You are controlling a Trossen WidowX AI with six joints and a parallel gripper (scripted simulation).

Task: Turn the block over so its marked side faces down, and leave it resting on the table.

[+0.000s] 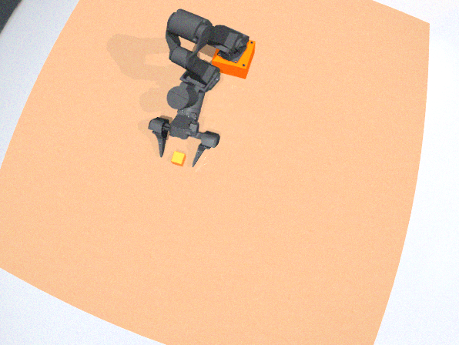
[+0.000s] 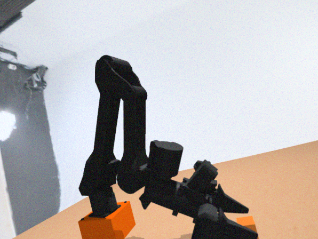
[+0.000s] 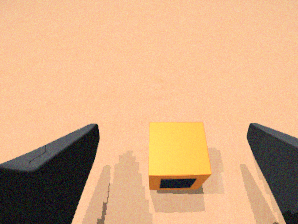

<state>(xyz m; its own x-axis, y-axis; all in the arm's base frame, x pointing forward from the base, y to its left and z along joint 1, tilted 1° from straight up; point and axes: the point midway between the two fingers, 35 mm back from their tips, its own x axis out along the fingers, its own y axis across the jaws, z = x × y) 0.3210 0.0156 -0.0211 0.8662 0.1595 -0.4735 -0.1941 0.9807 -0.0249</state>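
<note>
Now: the orange block 2 cm behind my gripper tip and 1 cm below it.
</note>
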